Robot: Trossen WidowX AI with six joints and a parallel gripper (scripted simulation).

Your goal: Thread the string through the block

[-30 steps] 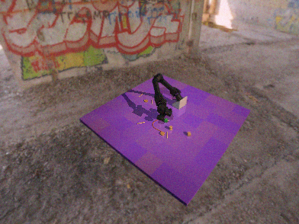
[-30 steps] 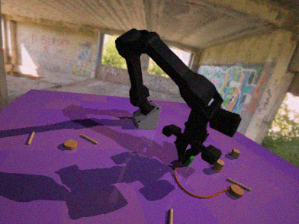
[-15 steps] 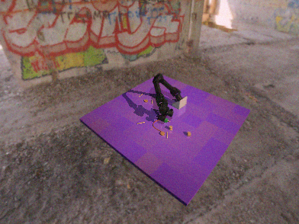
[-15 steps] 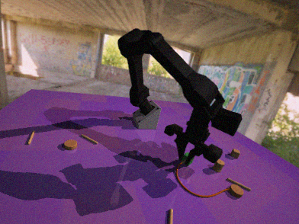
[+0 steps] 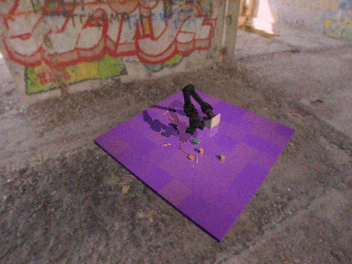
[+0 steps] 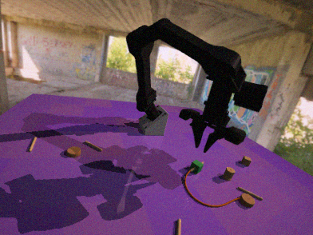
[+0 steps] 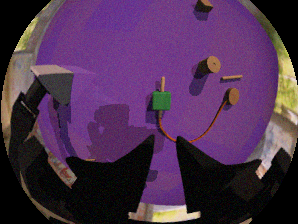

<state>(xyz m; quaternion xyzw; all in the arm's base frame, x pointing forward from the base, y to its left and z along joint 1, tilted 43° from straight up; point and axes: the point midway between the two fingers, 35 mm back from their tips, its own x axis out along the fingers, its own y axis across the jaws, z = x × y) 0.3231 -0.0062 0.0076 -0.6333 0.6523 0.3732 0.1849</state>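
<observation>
The green cube lies 8 cm below my gripper tip, 3 cm to the left of it and 1 cm behind it. Also, from my gripper tip: thin wooden stick: 8 cm below, 1 cm to the left, 1 cm behind.
</observation>
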